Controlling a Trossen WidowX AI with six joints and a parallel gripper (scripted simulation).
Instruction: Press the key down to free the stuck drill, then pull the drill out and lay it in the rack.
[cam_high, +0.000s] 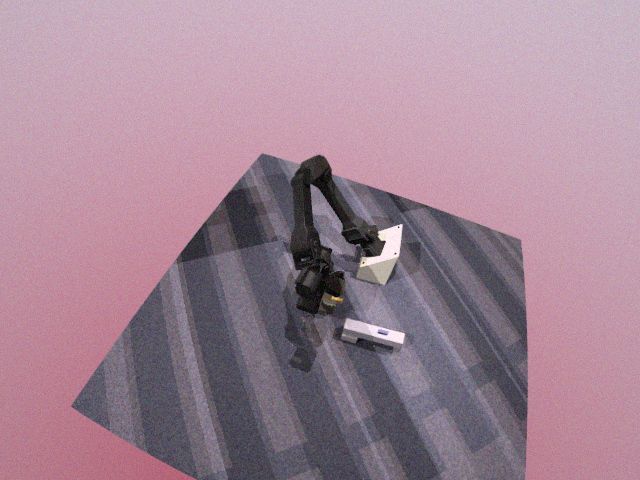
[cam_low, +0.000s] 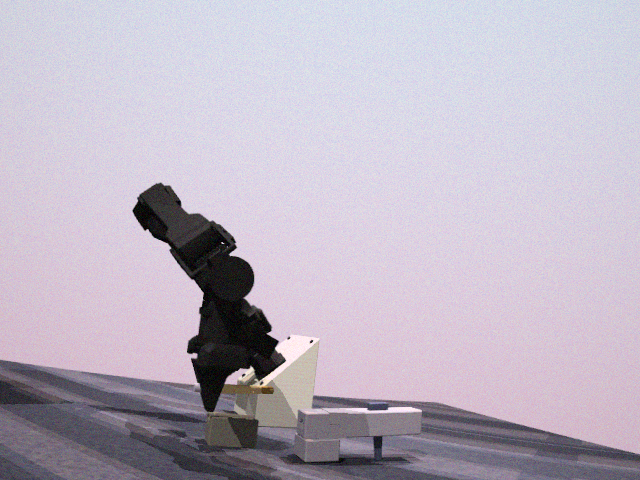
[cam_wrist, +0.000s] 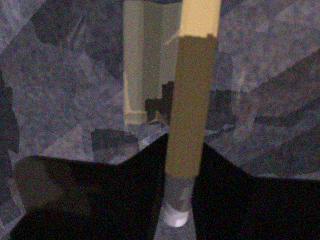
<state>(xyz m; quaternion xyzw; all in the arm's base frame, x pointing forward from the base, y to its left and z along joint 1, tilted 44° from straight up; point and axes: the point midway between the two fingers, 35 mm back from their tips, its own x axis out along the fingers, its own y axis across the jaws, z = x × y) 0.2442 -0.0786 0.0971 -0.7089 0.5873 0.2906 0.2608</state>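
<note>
Now: gripper tip 40 mm to the right of the drill and 30 mm below it. Also, from my gripper tip: pale housing block 210 mm to the left, 40 mm ahead; then tan block 40 mm to the left, 30 mm below, 20 mm behind; then dark blue key 240 mm to the left, 40 mm ahead.
</note>
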